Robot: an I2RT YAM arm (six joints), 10 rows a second.
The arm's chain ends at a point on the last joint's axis. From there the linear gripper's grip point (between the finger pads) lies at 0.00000 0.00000 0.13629 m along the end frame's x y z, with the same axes.
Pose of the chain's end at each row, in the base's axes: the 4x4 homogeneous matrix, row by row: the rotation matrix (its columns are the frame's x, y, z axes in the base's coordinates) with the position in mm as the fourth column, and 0 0 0 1 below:
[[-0.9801, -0.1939, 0.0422, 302.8], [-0.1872, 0.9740, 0.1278, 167.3], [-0.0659, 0.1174, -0.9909, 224.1], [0, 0, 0, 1]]
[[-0.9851, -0.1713, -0.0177, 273.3], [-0.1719, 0.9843, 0.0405, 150.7], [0.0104, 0.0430, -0.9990, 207.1], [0, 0, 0, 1]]
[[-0.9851, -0.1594, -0.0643, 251.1], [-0.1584, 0.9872, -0.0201, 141.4], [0.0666, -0.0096, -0.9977, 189.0], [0, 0, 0, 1]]
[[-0.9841, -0.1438, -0.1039, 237.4], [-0.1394, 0.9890, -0.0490, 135.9], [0.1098, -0.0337, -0.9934, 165.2], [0, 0, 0, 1]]
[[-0.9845, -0.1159, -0.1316, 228.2], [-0.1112, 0.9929, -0.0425, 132.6], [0.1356, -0.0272, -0.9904, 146.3], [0, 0, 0, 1]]
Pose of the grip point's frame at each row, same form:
[[-0.9801, -0.1939, 0.0422, 308.6], [-0.1872, 0.9740, 0.1278, 184.7], [-0.0659, 0.1174, -0.9909, 89.1], [0, 0, 0, 1]]
[[-0.9851, -0.1713, -0.0177, 270.9], [-0.1719, 0.9843, 0.0405, 156.2], [0.0104, 0.0430, -0.9990, 70.9], [0, 0, 0, 1]]
[[-0.9851, -0.1594, -0.0643, 242.3], [-0.1584, 0.9872, -0.0201, 138.7], [0.0666, -0.0096, -0.9977, 53.0], [0, 0, 0, 1]]
[[-0.9841, -0.1438, -0.1039, 223.2], [-0.1394, 0.9890, -0.0490, 129.2], [0.1098, -0.0337, -0.9934, 29.8], [0, 0, 0, 1]]
[[-0.9845, -0.1159, -0.1316, 210.3], [-0.1112, 0.9929, -0.0425, 126.8], [0.1356, -0.0272, -0.9904, 11.3], [0, 0, 0, 1]]

